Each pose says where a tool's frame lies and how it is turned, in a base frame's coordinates. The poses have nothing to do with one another.
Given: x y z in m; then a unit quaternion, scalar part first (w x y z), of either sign.
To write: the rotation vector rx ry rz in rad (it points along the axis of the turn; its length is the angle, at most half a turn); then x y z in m. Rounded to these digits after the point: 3 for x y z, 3 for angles.
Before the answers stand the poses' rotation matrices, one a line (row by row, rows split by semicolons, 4 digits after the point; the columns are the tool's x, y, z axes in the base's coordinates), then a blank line. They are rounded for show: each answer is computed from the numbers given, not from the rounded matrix.
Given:
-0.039 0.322 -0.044 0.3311 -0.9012 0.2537 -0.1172
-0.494 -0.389 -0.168 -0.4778 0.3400 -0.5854 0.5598
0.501 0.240 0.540 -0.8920 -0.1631 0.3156 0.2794
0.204 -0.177 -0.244 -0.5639 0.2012 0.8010 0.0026
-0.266 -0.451 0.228 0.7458 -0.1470 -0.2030 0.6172
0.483 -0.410 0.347 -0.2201 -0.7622 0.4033 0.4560
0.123 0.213 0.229 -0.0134 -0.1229 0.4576 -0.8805
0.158 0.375 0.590 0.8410 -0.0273 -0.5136 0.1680
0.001 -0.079 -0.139 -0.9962 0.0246 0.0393 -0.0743
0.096 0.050 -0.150 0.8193 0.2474 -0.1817 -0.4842
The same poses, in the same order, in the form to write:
0.8438 -0.3797 0.3793; -0.5349 -0.6520 0.5374; 0.0432 -0.6563 -0.7532
-0.3122 0.1369 0.9401; -0.9331 0.1420 -0.3305; -0.1788 -0.9804 0.0834
0.6446 0.3955 -0.6542; -0.6014 0.7907 -0.1146; 0.4719 0.4674 0.7476
-0.2831 0.3252 -0.9023; 0.3194 0.9190 0.2311; 0.9043 -0.2227 -0.3641
0.1557 -0.8610 -0.4843; 0.9803 0.1949 -0.0313; 0.1213 -0.4699 0.8744
0.2588 -0.4141 -0.8727; -0.8155 -0.5778 0.0323; -0.5176 0.7033 -0.4872
-0.9694 -0.1361 0.2042; -0.0889 -0.5808 -0.8092; 0.2287 -0.8026 0.5510
0.4160 -0.2545 -0.8730; 0.3106 0.9421 -0.1266; 0.8547 -0.2185 0.4710
0.9859 -0.1461 -0.0819; 0.1500 0.9877 0.0432; 0.0746 -0.0548 0.9957
0.4650 0.7036 -0.5374; -0.8834 0.4086 -0.2294; 0.0582 0.5814 0.8115

-2.356 0.663 -0.306 -0.039 0.322 -0.044
-0.830 1.430 -1.367 -0.494 -0.389 -0.168
0.338 -0.655 -0.580 0.501 0.240 0.540
-0.473 -1.885 -0.006 0.204 -0.177 -0.244
-0.322 -0.444 1.351 -0.266 -0.451 0.228
2.108 -1.115 -1.261 0.483 -0.410 0.347
0.383 -1.425 2.743 0.123 0.213 0.229
-0.058 -1.085 0.355 0.158 0.375 0.590
-0.049 -0.079 0.149 0.001 -0.079 -0.139
0.527 -0.387 -1.031 0.096 0.050 -0.150

